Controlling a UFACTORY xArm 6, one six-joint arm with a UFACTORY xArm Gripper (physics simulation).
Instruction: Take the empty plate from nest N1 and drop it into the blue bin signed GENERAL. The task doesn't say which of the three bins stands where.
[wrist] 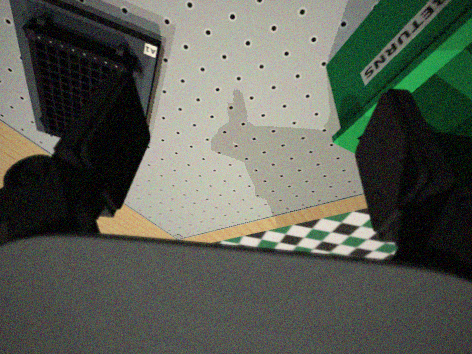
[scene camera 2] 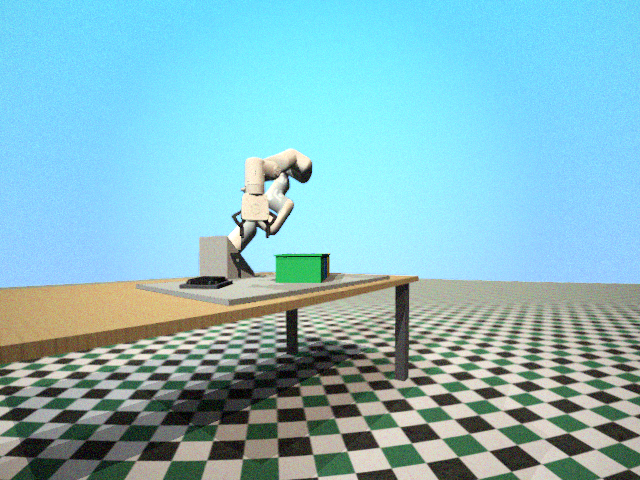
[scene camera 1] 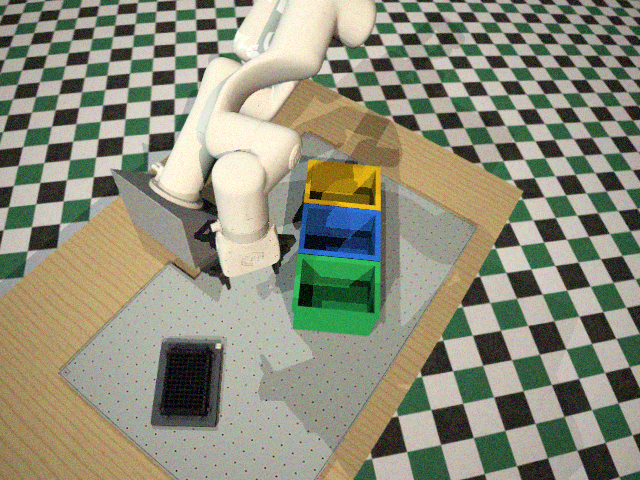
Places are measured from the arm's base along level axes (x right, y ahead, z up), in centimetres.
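Pixels of known places: gripper, between the fingertips: (wrist: 253,114) (scene camera 2: 255,238) (scene camera 1: 251,275); arm's base, origin of its link: (scene camera 2: 225,254) (scene camera 1: 175,195).
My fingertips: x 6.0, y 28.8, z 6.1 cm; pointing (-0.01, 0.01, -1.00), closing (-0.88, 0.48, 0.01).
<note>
Ahead of a thing's pixels: the offset from my fingertips to its middle. "spot": to the spot under its first point. Level surfaces: height alone.
The dark gridded plate @[dz -14.1, dx +19.9, dy +0.7 cm] (scene camera 1: 186,382) (scene camera 2: 206,280) (wrist: 75,75) sits in a grey nest @[dz -14.9, dx +19.9, dy +0.7 cm] (scene camera 1: 183,421) (scene camera 2: 205,286) (wrist: 142,70) with a small white tag marked A1. The nest's own name cannot be read. The blue bin @[dz -11.0, dx -22.6, dy +4.3 cm] (scene camera 1: 341,219) (scene camera 2: 325,268) stands between the yellow and green bins; its sign does not show. My gripper (scene camera 1: 252,279) (scene camera 2: 254,236) (wrist: 253,114) is open and empty. It hangs high over the board, left of the bins in scene camera 1, and away from the plate. In the wrist view the left finger partly hides the plate and nest.
The green bin (scene camera 1: 333,320) (scene camera 2: 299,269) (wrist: 370,50) carries a RETURNS sign in the wrist view. The yellow bin @[spot: dz -8.9, dx -36.0, dy -8.7 cm] (scene camera 1: 330,173) is at the row's other end. The grey arm pedestal (scene camera 1: 155,217) (scene camera 2: 212,258) stands beside the perforated board @[dz -16.0 cm] (scene camera 1: 118,335) on the wooden table @[dz -17.2 cm] (scene camera 1: 46,335).
</note>
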